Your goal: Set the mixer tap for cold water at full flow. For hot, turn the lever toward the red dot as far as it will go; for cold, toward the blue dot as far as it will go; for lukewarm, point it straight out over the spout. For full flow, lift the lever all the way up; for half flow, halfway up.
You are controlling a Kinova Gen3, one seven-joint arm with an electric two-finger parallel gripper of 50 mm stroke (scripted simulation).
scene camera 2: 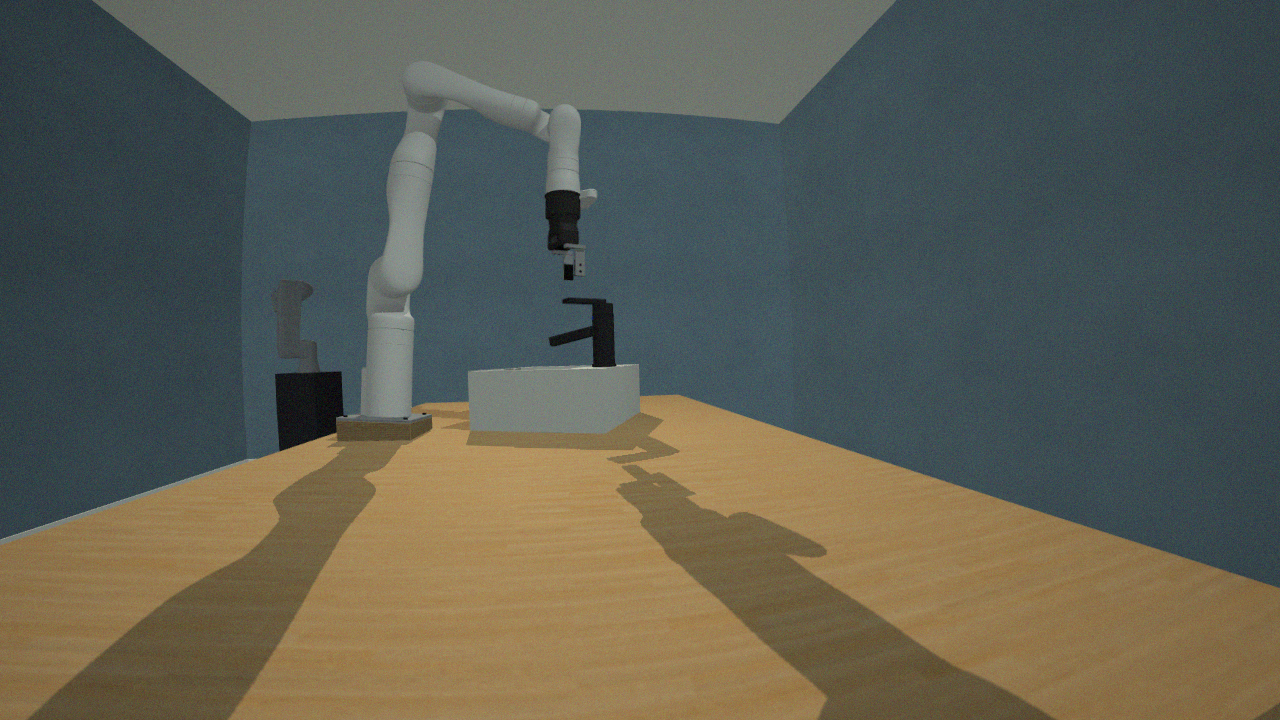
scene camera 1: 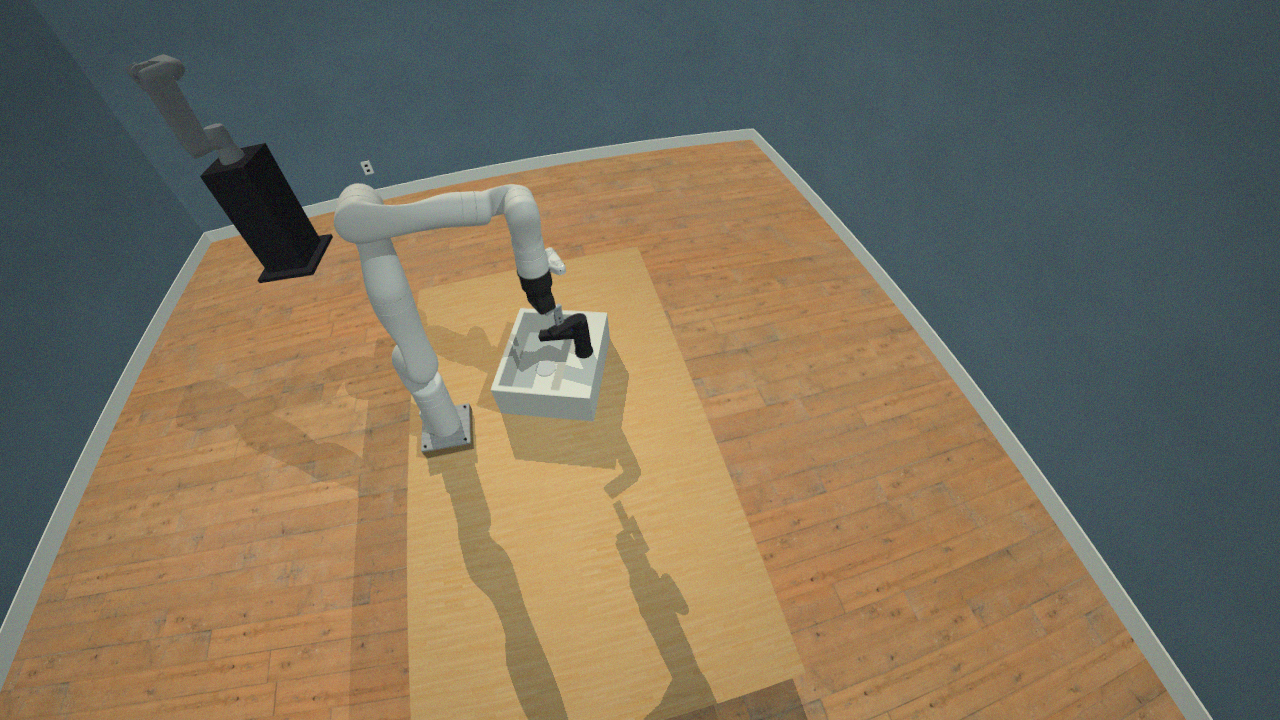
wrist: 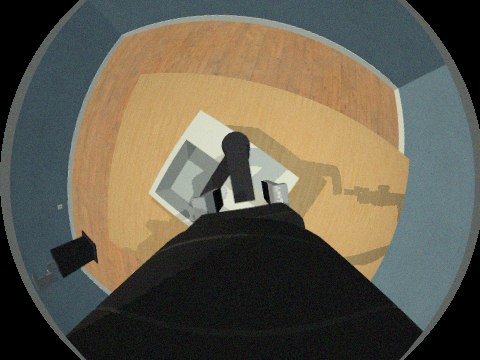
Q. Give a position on a white basin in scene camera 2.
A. At 550, 399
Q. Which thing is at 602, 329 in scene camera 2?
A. A black mixer tap.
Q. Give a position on a white basin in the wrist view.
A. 187, 170
